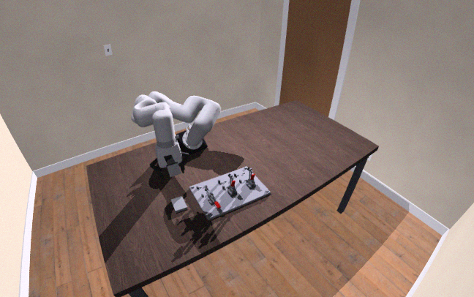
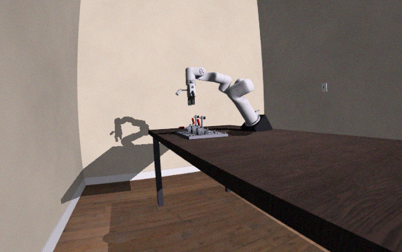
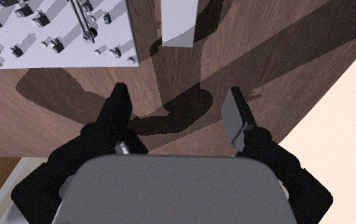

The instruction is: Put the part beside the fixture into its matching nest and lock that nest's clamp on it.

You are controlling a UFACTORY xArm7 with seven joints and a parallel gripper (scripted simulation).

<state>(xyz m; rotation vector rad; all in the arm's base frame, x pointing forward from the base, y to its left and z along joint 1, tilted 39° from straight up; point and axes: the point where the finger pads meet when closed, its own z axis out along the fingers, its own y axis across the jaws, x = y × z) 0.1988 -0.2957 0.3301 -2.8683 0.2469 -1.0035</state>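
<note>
My hand is 21 cm above the grey flat part.
</note>
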